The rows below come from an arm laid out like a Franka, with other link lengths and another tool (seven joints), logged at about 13 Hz.
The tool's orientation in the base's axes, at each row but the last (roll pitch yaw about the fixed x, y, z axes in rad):
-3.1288 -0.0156 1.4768
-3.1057 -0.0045 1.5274
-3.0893 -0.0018 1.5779
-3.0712 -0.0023 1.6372
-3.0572 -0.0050 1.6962
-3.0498 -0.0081 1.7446
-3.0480 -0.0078 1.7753
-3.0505 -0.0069 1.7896
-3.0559 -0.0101 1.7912
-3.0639 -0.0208 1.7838
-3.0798 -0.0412 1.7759
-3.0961 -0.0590 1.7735
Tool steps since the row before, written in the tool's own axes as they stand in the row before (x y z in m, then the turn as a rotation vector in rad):
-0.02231 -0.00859 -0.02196 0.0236 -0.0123 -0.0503
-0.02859 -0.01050 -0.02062 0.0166 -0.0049 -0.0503
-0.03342 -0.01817 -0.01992 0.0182 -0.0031 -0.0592
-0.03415 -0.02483 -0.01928 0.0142 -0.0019 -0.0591
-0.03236 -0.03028 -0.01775 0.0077 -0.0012 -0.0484
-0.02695 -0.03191 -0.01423 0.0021 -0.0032 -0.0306
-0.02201 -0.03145 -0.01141 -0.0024 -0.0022 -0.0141
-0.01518 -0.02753 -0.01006 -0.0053 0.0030 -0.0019
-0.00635 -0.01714 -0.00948 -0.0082 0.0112 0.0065
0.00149 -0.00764 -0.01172 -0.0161 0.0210 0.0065
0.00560 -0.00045 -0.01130 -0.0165 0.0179 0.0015
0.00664 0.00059 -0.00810 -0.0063 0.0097 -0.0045
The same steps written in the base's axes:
-0.01040 -0.02177 0.02172 -0.0095 0.0238 0.0508
-0.01099 -0.02823 0.02085 -0.0024 0.0165 0.0505
-0.01687 -0.03358 0.02078 -0.0001 0.0181 0.0593
-0.02109 -0.03568 0.02090 0.0013 0.0142 0.0591
-0.02439 -0.03579 0.02008 0.0019 0.0078 0.0484
-0.02533 -0.03195 0.01688 -0.0007 0.0018 0.0308
-0.02512 -0.02780 0.01413 -0.0003 -0.0026 0.0142
-0.02256 -0.02065 0.01242 0.0042 -0.0045 0.0016
-0.01446 -0.00986 0.01085 0.0121 -0.0056 -0.0075
-0.00682 -0.00021 0.01231 0.0233 -0.0112 -0.0084
-0.00080 0.00507 0.01153 0.0207 -0.0124 -0.0033
-0.00030 0.00622 0.00844 0.0110 -0.0044 0.0037

